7 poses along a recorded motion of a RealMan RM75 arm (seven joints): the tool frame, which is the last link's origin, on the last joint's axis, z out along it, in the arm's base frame.
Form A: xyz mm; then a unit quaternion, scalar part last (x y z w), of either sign.
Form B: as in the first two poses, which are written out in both.
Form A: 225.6 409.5 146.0 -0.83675 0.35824 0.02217 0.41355
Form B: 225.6 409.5 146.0 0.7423 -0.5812 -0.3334 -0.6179 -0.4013 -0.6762
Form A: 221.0 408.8 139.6 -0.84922 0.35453 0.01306 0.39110
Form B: 221.0 408.8 139.6 0.7483 -0.5919 -0.2995 -0.6124 -0.4427 -0.6550
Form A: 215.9 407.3 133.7 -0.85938 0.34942 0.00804 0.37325
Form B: 215.9 407.3 133.7 0.7557 -0.5946 -0.2747 -0.6066 -0.4772 -0.6359
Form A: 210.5 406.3 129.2 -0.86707 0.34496 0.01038 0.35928
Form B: 210.5 406.3 129.2 0.7618 -0.5908 -0.2659 -0.6057 -0.5038 -0.6159
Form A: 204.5 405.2 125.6 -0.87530 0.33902 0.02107 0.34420
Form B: 204.5 405.2 125.6 0.7692 -0.5790 -0.2703 -0.6080 -0.5332 -0.5883
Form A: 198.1 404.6 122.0 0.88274 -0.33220 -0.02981 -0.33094
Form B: 198.1 404.6 122.0 0.7775 -0.5668 -0.2725 -0.6062 -0.5602 -0.5645
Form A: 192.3 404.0 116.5 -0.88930 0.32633 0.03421 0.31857
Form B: 192.3 404.0 116.5 0.7847 -0.5586 -0.2688 -0.6022 -0.5840 -0.5443
